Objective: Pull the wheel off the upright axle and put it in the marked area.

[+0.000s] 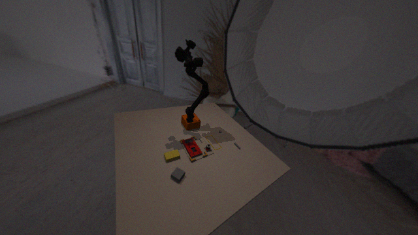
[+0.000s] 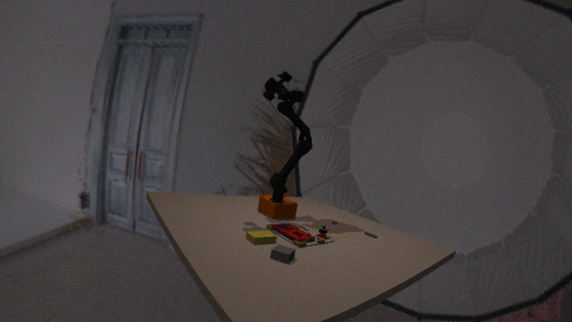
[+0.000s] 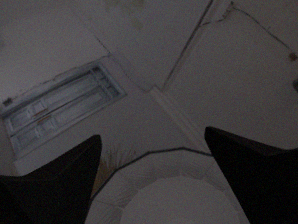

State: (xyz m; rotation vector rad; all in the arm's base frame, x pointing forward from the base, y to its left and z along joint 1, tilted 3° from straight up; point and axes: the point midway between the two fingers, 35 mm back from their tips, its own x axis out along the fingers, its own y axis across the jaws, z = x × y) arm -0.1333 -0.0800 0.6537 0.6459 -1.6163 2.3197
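My gripper tip is 73 cm above the grey wheel, 48 cm short of it and 16 cm to the right of it. Round my gripper tip: upright axle: 73 cm below, 48 cm ahead, 16 cm to the left; yellow block: 75 cm below, 46 cm ahead, 16 cm to the right; grey block: 75 cm below, 64 cm ahead, 16 cm to the right.
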